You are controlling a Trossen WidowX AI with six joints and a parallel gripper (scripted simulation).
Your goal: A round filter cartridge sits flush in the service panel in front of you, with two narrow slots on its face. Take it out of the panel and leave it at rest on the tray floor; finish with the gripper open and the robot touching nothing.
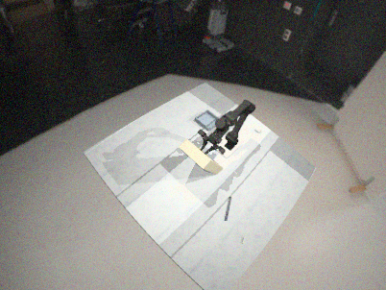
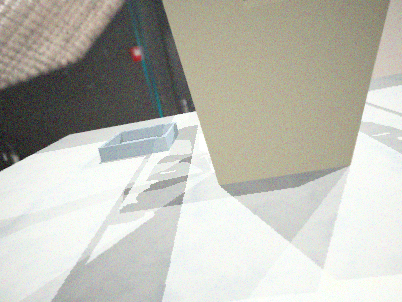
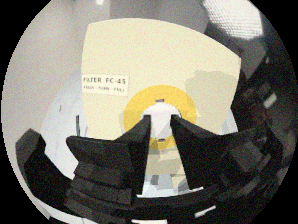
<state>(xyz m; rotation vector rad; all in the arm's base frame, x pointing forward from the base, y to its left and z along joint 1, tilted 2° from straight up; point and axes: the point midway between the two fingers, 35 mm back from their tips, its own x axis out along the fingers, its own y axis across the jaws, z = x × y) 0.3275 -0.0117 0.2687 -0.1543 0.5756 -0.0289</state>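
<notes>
Right now the round filter cartridge is 10 mm ahead of my gripper tip and 10 mm below it. Round my gripper tip: service panel 40 mm behind, 80 mm below; then tray 450 mm behind, 250 mm to the right, 250 mm below.
</notes>
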